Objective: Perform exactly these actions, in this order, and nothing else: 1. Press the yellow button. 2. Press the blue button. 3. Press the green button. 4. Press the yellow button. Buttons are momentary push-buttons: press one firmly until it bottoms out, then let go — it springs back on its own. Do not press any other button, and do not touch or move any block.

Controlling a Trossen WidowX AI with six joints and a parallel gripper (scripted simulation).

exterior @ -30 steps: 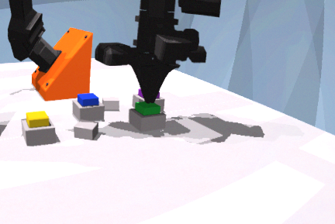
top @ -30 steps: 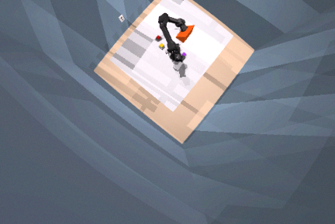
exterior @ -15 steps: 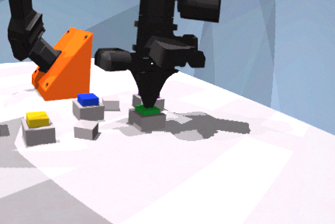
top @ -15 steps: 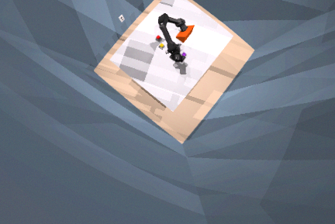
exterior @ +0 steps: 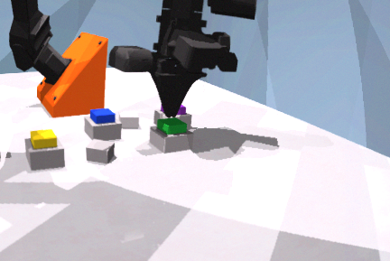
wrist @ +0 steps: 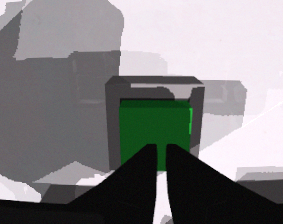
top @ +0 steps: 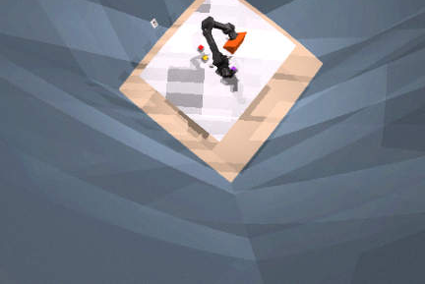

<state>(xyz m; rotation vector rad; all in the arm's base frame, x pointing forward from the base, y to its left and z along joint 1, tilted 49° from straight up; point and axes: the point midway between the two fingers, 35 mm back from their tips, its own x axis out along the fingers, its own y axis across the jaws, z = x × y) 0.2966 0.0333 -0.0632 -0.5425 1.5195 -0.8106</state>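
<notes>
Now: the green button 10 mm below my gripper tip. Also, from my gripper tip: purple button 70 mm behind, 60 mm to the left, 10 mm below; then blue button 80 mm behind, 70 mm to the right, 10 mm below; then small grey block 110 mm to the right, 40 mm below, 10 mm behind.
</notes>
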